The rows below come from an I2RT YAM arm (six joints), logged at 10 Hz.
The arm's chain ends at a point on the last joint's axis. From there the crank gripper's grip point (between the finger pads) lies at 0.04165 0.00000 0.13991 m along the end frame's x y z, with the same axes.
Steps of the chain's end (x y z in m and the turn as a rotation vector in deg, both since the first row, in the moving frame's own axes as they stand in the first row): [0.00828, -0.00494, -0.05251, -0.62, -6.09, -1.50]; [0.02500, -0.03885, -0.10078, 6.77, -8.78, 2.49]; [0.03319, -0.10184, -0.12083, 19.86, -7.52, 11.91]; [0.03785, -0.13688, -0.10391, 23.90, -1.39, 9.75]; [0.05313, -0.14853, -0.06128, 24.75, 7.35, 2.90]
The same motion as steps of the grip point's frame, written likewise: [-0.00679, -0.00430, -0.04888, -0.62, -6.09, -1.50]; [0.00353, -0.05432, -0.09694, 6.77, -8.78, 2.49]; [0.01910, -0.14330, -0.12351, 19.86, -7.52, 11.91]; [0.03885, -0.18692, -0.11349, 23.90, -1.39, 9.75]; [0.07158, -0.20330, -0.07996, 24.75, 7.35, 2.90]
